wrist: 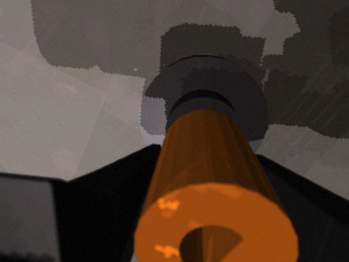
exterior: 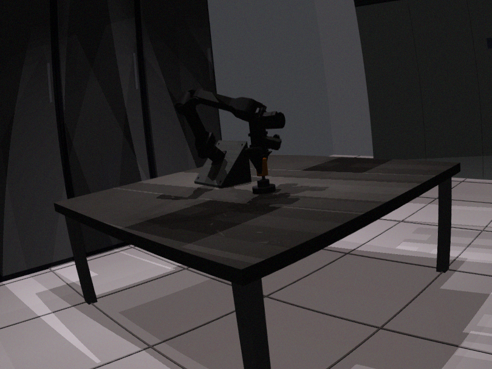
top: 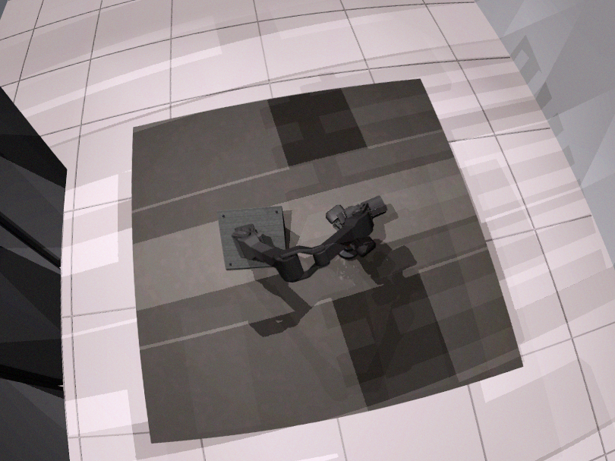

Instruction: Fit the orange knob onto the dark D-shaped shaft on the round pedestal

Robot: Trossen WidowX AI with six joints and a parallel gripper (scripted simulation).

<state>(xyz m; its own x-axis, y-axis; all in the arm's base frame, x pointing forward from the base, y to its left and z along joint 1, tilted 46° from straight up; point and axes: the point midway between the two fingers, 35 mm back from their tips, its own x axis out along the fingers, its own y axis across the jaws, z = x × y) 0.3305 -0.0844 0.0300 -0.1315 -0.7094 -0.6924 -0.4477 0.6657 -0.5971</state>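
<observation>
Right now my gripper tip is 20 mm below the orange knob. Round my gripper tip: pedestal: 40 mm below.
</observation>
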